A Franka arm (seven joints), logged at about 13 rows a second.
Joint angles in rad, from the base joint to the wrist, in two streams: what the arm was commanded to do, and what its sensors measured. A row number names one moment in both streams.
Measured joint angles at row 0:
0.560, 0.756, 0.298, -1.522, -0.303, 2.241, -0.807
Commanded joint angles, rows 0 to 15:
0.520, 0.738, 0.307, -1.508, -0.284, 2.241, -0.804
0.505, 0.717, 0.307, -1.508, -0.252, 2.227, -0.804
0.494, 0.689, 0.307, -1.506, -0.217, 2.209, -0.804
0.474, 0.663, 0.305, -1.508, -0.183, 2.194, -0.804
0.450, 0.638, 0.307, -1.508, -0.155, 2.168, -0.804
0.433, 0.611, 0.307, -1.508, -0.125, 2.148, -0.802
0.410, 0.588, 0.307, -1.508, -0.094, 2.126, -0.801
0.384, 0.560, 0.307, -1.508, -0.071, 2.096, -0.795
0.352, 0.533, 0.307, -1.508, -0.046, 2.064, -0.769
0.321, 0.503, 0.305, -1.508, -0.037, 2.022, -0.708
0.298, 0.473, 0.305, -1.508, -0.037, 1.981, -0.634
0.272, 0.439, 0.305, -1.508, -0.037, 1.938, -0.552
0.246, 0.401, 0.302, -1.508, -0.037, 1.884, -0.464
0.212, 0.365, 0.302, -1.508, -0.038, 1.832, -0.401
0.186, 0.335, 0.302, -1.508, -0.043, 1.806, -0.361
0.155, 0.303, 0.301, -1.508, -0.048, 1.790, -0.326
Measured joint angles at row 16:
0.224, 0.402, 0.295, -1.483, -0.064, 1.856, -0.443
